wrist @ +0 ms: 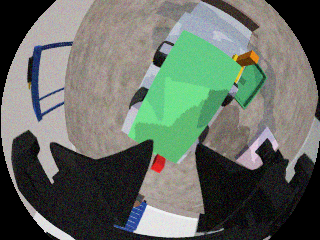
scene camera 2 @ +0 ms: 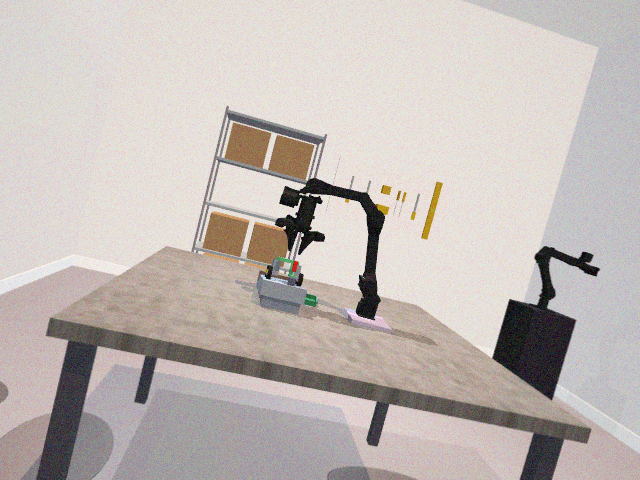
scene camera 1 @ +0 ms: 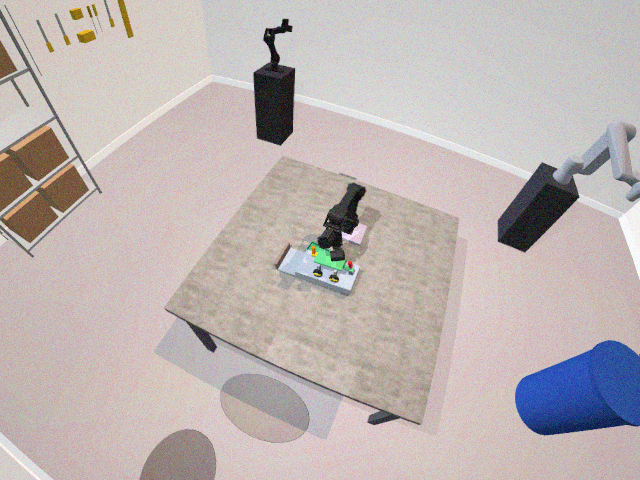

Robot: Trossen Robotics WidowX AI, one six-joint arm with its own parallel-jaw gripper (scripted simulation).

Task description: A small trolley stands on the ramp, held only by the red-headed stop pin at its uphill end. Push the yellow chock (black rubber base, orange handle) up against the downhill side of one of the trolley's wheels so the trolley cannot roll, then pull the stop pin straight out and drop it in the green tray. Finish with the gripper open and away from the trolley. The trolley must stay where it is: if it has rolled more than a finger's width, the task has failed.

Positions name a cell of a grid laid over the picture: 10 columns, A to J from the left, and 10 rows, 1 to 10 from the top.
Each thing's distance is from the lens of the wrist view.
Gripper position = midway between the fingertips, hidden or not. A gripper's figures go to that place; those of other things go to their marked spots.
my gripper (wrist: F7): 0.10 m
trolley (wrist: G4): 0.11 m
